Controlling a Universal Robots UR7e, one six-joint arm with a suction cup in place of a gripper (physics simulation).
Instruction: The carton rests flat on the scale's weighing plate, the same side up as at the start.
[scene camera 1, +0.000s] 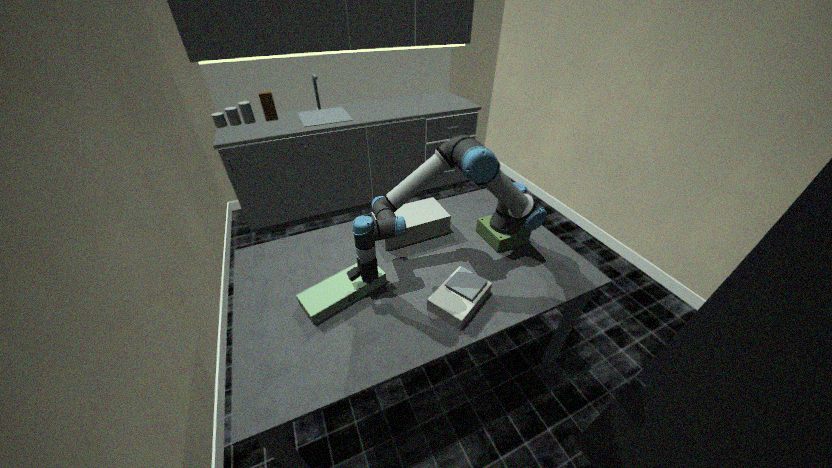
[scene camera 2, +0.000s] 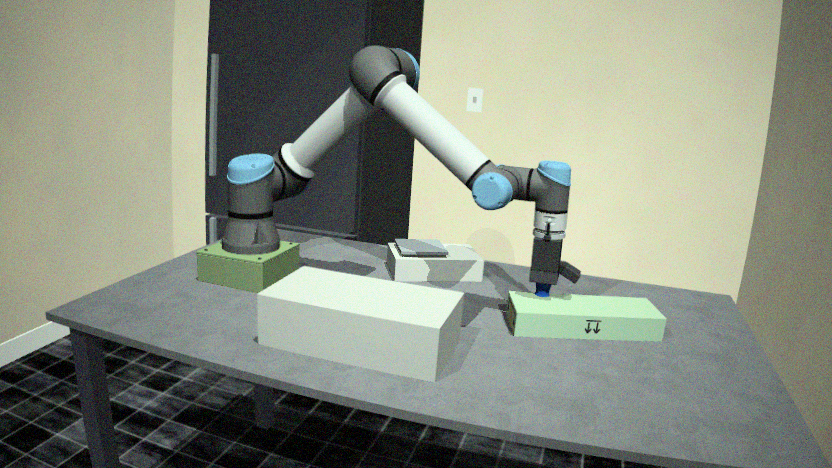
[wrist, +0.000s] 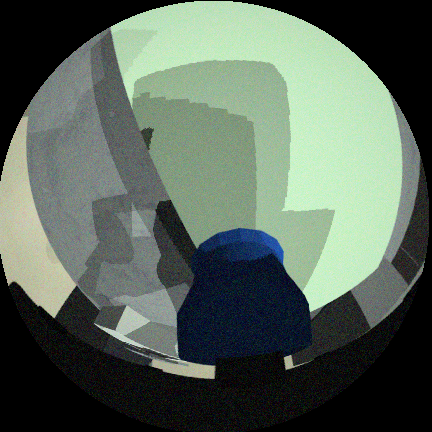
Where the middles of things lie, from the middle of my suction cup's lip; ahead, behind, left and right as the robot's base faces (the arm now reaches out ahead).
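Labels:
Counted from my suction cup: scale (scene camera 2: 408, 259), 240 mm to the left, 290 mm behind, 30 mm below. Large white box (scene camera 2: 403, 329), 270 mm to the right, 360 mm behind, 10 mm below. Light green carton (scene camera 2: 567, 316), 100 mm ahead, 40 mm below, 40 mm to the right.

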